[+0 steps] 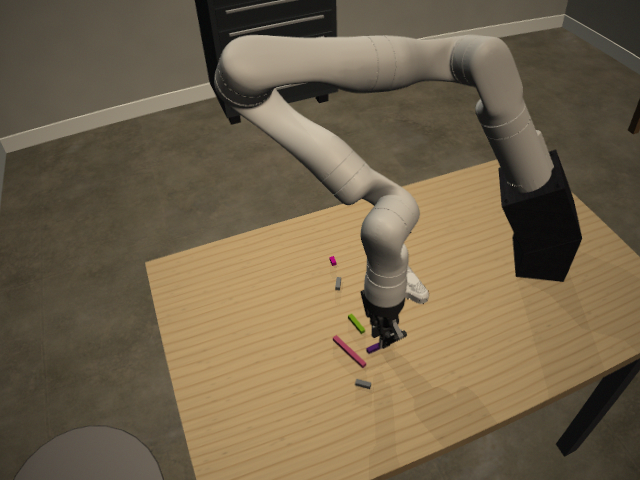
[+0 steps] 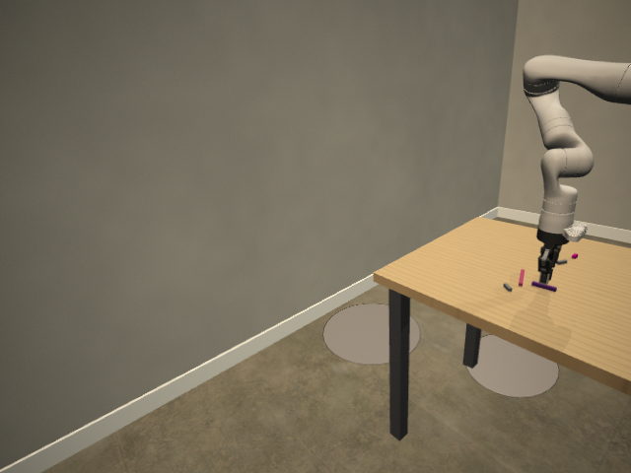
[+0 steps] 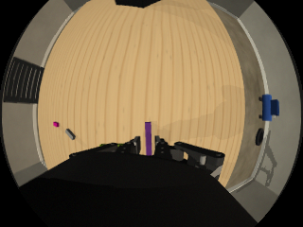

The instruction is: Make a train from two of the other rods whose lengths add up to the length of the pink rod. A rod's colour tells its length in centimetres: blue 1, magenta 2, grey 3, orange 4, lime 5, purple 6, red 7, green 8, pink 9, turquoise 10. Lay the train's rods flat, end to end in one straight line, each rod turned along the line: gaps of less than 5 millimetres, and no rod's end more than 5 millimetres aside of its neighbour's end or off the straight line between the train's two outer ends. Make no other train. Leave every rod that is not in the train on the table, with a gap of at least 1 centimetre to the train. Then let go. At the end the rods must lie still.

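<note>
Right now my hand is 3 cm above the purple rod. From my hand the other things lie so: magenta rod (24 cm to the right, 7 cm behind, 3 cm below); lime rod (7 cm to the right, 3 cm below); pink rod (6 cm ahead, 3 cm to the right, 3 cm below).
</note>
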